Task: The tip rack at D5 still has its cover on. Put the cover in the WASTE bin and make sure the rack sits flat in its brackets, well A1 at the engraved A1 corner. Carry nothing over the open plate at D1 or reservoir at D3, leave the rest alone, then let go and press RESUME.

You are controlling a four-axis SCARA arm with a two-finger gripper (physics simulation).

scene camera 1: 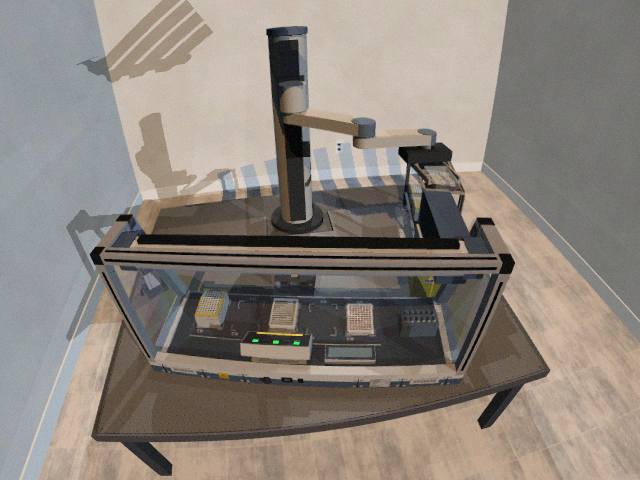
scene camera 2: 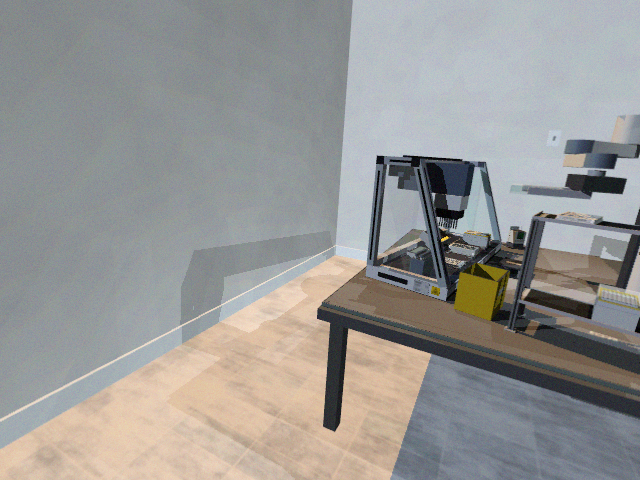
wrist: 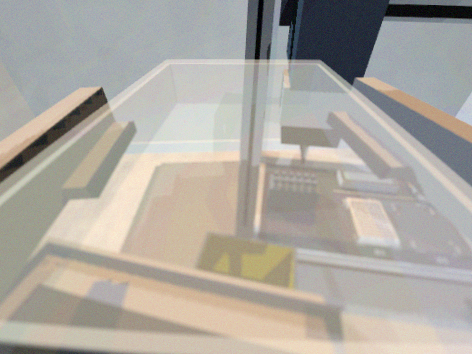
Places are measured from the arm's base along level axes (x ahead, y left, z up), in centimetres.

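Pixels of known places: gripper, between the fingertips: (scene camera 1: 444, 180) (scene camera 2: 525, 189) (wrist: 233, 104); arm's base, origin of its link: (scene camera 1: 297, 218).
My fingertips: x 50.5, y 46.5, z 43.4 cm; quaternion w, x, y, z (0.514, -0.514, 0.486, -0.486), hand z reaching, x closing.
For each thing: its top centre in the pictures, then the offset to it from my fingertips. "pt": a spot on its surface instead.
- clear cover, centre of its top: (wrist: 238, 100) (scene camera 1: 441, 174) (scene camera 2: 536, 186) dx -2.7, dy -0.1, dz +1.1 cm
- yellow WASTE bin, centre of its top: (wrist: 245, 270) (scene camera 2: 485, 271) dx +6.2, dy -1.5, dz -28.6 cm
- shelf, a spot on its surface: (scene camera 2: 527, 268) pt dx -3.9, dy +11.2, dz -21.7 cm
- white plate, centre of its top: (scene camera 2: 580, 215) (scene camera 1: 438, 176) dx -14.0, dy +4.9, dz -5.7 cm
- tip box, centre of its top: (scene camera 2: 619, 294) dx -26.0, dy +8.6, dz -25.1 cm
- reservoir, centre of its top: (scene camera 1: 283, 312) (scene camera 2: 463, 246) dx +16.3, dy -56.9, dz -34.4 cm
My gripper (scene camera 2: 574, 192) (wrist: 233, 104) is shut on the clear cover (scene camera 2: 542, 190) (wrist: 195, 112), with one finger on each long side. The cover is level, high above the shelf's end, and reaches out toward the machine. The yellow WASTE bin (scene camera 1: 424, 285) (scene camera 2: 476, 295) (wrist: 272, 265) stands lower, between shelf and machine; the wrist view shows it through the cover. The tip rack (scene camera 1: 210, 305) with a yellow rim is at the deck's left in scene camera 1; its seating and A1 corner are too small to judge. A panel (scene camera 1: 275, 351) has green lights; RESUME is unreadable.
A shelf (scene camera 2: 527, 268) carries a white plate (scene camera 2: 578, 217) on top and a tip box (scene camera 2: 616, 307) below. The machine frame (scene camera 1: 299, 264) encloses the reservoir (scene camera 1: 284, 314), the plate (scene camera 1: 360, 318) (wrist: 372, 222) and a tube rack (scene camera 1: 418, 324) (wrist: 292, 189). A dark pipetting unit (scene camera 1: 443, 217) (scene camera 2: 450, 180) rises there.
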